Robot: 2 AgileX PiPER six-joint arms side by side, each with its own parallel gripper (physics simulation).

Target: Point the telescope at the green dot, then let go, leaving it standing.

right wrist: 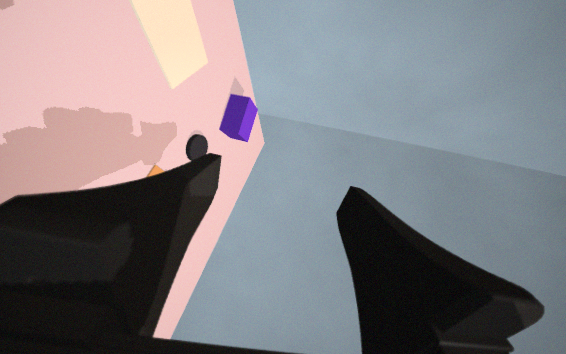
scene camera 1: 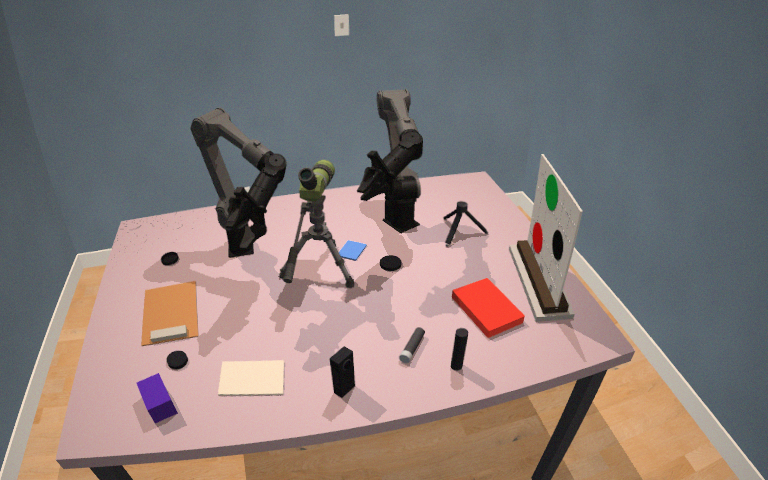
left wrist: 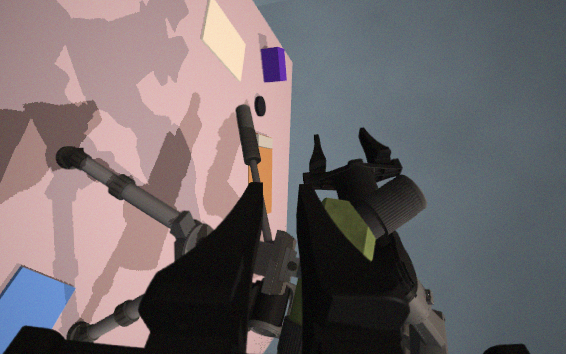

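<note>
The green telescope stands on its tripod, its black eyepiece toward the scene camera and its front end toward the back, slightly right. The green dot is at the top of the white board at the right. My left gripper is right of the telescope in the scene view, its fingers partly open with a narrow gap and nothing held. They hide much of the telescope in the left wrist view. My right gripper is wide open and empty, left of the tripod.
The small black tripod stands right of the left arm. A blue tile and a black disc lie near the telescope's legs. A red box, grey flashlight, black cylinder and black box are nearer the front.
</note>
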